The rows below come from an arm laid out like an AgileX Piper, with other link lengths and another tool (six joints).
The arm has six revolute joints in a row. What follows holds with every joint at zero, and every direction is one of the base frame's.
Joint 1 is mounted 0.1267 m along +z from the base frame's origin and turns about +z.
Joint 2 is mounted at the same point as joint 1 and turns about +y.
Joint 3 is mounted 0.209 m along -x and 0.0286 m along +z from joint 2 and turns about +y.
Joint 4 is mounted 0.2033 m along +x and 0.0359 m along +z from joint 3 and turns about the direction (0.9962, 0, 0.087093).
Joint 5 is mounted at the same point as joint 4 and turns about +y.
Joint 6 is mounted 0.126 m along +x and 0.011 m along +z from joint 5 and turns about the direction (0.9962, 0, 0.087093).
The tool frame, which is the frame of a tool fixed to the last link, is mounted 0.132 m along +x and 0.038 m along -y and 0.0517 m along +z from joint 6; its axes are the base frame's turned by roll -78.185, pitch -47.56 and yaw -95.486 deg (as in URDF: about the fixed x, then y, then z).
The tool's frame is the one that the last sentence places.
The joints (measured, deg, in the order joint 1, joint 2, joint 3, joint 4, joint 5, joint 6), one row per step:
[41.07 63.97 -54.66 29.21 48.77 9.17]
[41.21 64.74 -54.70 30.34 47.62 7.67]
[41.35 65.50 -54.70 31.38 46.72 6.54]
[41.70 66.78 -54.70 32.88 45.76 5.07]
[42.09 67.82 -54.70 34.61 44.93 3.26]
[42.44 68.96 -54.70 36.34 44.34 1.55]
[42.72 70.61 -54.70 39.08 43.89 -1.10]
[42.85 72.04 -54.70 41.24 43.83 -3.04]
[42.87 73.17 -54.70 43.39 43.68 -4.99]
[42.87 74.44 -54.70 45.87 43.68 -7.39]
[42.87 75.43 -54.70 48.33 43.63 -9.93]
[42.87 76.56 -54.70 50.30 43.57 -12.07]
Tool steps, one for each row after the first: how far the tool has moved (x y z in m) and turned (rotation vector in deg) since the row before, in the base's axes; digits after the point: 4 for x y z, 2 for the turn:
[0.0020 0.0052 0.0010 0.66 -0.51 0.53]
[0.0012 0.0043 -0.0002 0.51 -0.13 0.36]
[-0.0001 0.0063 -0.0025 0.46 0.27 0.68]
[-0.0011 0.0069 -0.0010 0.64 0.08 0.93]
[-0.0017 0.0063 -0.0024 0.47 0.38 0.90]
[-0.0031 0.0084 -0.0040 0.65 0.82 1.30]
[-0.0030 0.0059 -0.0046 0.34 1.02 0.94]
[-0.0020 0.0054 -0.0025 0.60 0.71 0.73]
[-0.0026 0.0061 -0.0027 0.67 0.76 0.96]
[-0.0021 0.0060 -0.0006 0.89 0.37 0.95]
[-0.0014 0.0047 -0.0024 0.50 0.43 0.76]

